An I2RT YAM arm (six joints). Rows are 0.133 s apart.
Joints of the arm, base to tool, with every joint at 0 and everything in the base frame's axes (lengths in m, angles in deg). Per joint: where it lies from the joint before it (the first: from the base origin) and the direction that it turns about. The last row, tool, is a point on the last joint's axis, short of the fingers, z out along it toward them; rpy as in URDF.
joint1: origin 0 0 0.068 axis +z
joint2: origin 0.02 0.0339 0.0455 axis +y
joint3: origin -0.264 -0.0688 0 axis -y
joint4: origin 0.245 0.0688 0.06 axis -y
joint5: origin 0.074 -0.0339 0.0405 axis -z
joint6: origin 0.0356 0 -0.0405 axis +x
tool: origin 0 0 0 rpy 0 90 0
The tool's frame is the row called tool.
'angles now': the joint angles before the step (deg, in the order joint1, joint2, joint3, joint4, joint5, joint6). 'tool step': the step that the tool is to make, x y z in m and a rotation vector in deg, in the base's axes. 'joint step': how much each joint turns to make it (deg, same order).
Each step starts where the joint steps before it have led.
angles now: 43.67 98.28 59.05 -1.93 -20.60 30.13
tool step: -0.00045 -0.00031 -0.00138 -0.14 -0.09 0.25
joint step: 0.01 0.04 -0.25 0.16 -0.08 -0.30
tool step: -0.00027 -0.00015 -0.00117 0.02 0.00 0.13
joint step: 0.00 0.06 -0.22 0.27 -0.11 -0.08
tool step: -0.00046 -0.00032 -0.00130 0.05 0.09 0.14
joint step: 0.00 0.03 -0.29 0.28 -0.17 -0.02
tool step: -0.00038 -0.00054 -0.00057 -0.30 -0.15 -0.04
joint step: 0.00 -0.07 -0.15 -0.10 0.24 -0.23
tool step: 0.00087 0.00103 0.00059 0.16 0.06 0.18
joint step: 0.00 0.22 0.37 -0.09 -0.24 0.00
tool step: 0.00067 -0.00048 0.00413 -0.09 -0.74 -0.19
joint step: -0.09 -0.44 0.42 -0.53 0.46 -0.39
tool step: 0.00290 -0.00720 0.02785 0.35 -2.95 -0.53
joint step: -1.07 -3.30 2.53 -4.06 0.72 -1.80
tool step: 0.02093 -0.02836 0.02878 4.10 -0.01 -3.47
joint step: -5.94 -2.83 2.64 -2.46 -3.88 1.05
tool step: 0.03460 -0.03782 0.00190 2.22 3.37 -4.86
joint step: -8.42 1.82 2.61 -2.05 -5.05 0.89
